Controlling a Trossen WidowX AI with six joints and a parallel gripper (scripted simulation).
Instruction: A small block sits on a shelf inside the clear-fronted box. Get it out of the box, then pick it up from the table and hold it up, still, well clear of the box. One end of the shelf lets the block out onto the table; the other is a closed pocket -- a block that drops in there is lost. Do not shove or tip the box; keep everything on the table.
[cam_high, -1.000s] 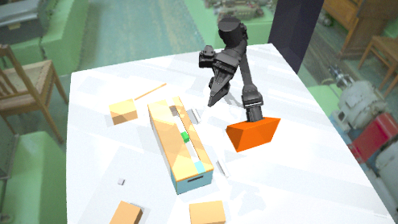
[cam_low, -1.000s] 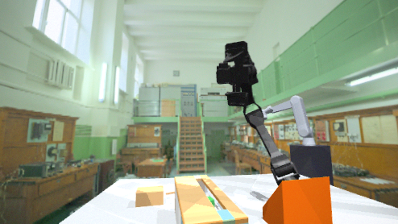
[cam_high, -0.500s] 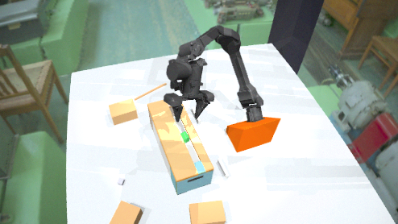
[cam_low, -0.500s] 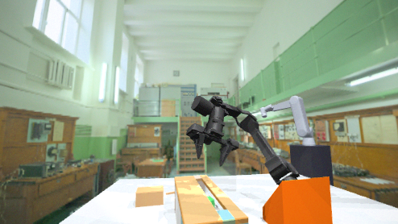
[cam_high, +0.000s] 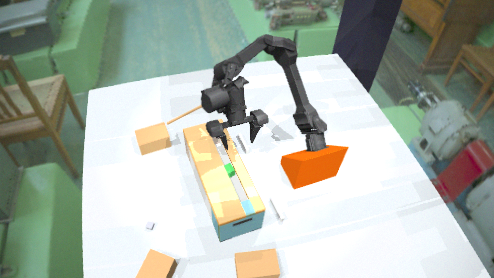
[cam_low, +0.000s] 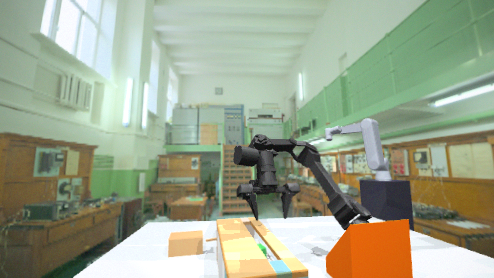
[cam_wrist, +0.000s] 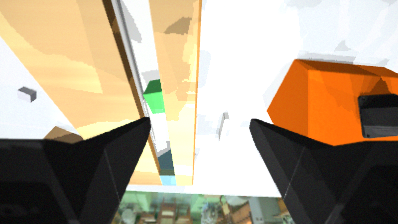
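Now: gripper tip 50 mm short of the green block, 30 mm to the right of it and 70 mm above it. The rest, counted from my gripper tip: long tan box 40 mm ahead, 30 mm to the left, 100 mm below; thin stick 70 mm ahead, 360 mm to the right, 160 mm below.
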